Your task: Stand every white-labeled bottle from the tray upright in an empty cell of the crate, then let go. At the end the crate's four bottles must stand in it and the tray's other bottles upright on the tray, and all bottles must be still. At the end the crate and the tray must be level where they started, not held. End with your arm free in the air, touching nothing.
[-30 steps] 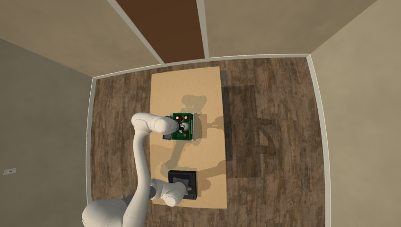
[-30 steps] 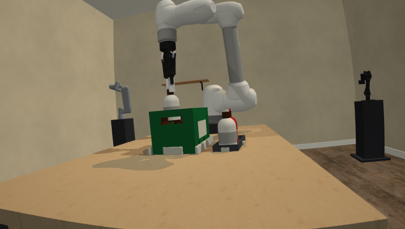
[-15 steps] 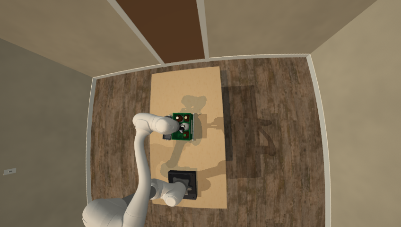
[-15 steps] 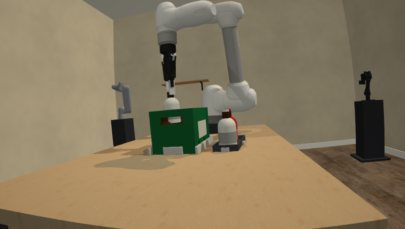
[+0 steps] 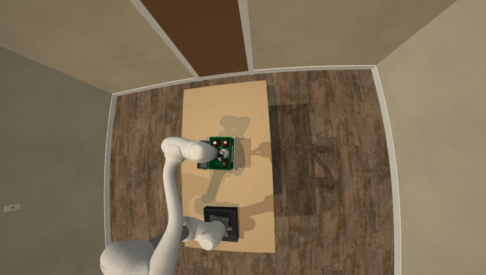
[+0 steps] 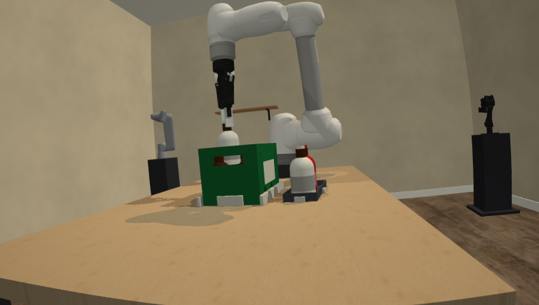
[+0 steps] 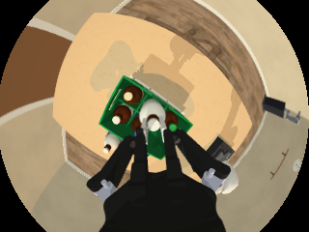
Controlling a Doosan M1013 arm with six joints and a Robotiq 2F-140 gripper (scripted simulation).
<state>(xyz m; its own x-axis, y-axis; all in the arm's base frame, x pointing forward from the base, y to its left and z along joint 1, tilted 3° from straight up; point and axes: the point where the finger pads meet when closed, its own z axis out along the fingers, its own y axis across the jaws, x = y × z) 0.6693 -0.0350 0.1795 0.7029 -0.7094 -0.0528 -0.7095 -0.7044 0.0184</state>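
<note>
Now: hand 19 cm above the green crate and 4 cm to the right of it. Round my hand: white-labeled bottle 25 cm to the left, 19 cm below, 6 cm ahead; then dark tray 26 cm below, 25 cm to the left, 3 cm behind; then red-labeled bottle 25 cm to the left, 19 cm below, 3 cm behind.
</note>
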